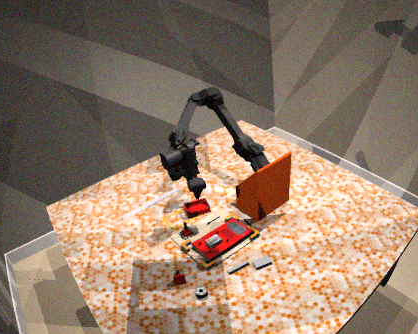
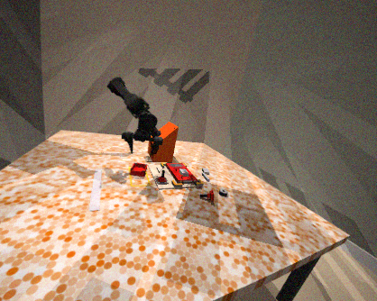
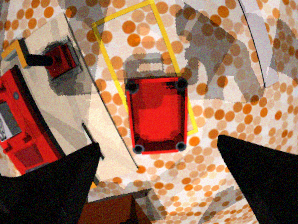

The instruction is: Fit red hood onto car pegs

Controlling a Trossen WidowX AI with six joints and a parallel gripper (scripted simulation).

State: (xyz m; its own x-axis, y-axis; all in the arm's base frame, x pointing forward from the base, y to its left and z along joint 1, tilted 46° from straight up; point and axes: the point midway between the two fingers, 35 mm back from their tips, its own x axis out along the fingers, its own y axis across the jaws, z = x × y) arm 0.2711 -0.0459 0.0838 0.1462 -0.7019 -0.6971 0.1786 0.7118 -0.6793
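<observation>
My gripper tip is 80 mm above the red hood. From my gripper tip the other things lie so: grey engine block (40 mm ahead, 230 mm to the left, 70 mm below); dark wheel (190 mm ahead, 390 mm to the left, 80 mm below); white strip (140 mm ahead, 160 mm to the right, 90 mm below).
</observation>
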